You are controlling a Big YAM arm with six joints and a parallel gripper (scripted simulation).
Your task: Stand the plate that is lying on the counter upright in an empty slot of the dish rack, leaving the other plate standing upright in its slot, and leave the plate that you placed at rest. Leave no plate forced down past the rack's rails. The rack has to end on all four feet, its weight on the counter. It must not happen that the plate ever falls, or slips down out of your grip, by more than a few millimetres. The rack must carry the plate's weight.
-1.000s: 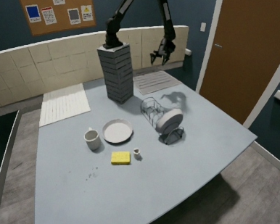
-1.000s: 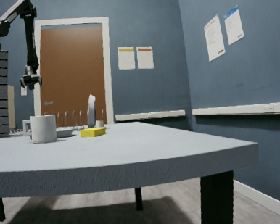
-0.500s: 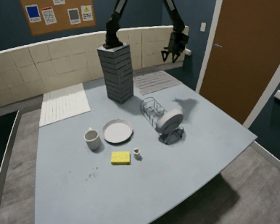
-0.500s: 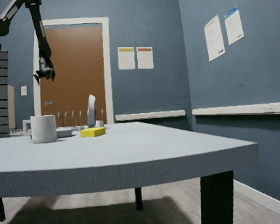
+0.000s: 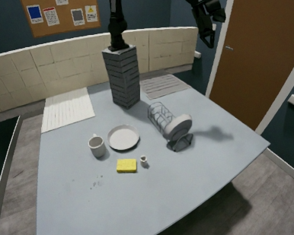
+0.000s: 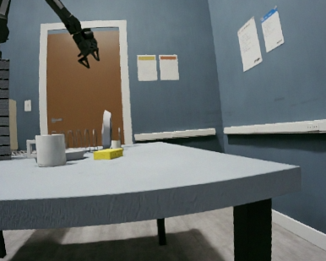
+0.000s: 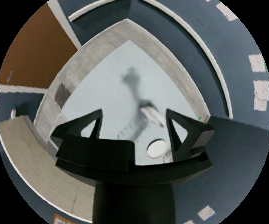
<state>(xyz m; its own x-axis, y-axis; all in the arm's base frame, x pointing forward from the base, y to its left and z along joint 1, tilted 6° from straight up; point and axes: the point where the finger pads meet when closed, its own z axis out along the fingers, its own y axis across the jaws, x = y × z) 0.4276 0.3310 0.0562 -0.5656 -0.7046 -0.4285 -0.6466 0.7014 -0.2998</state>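
Right now my hand is 90 mm past the white plate, 470 mm to the left of it and 480 mm above it. Also, from my hand: white draining mat (630 mm behind, 770 mm to the right, 500 mm below); then white mug (70 mm behind, 630 mm to the right, 460 mm below); then small white cup (120 mm ahead, 450 mm to the right, 480 mm below).
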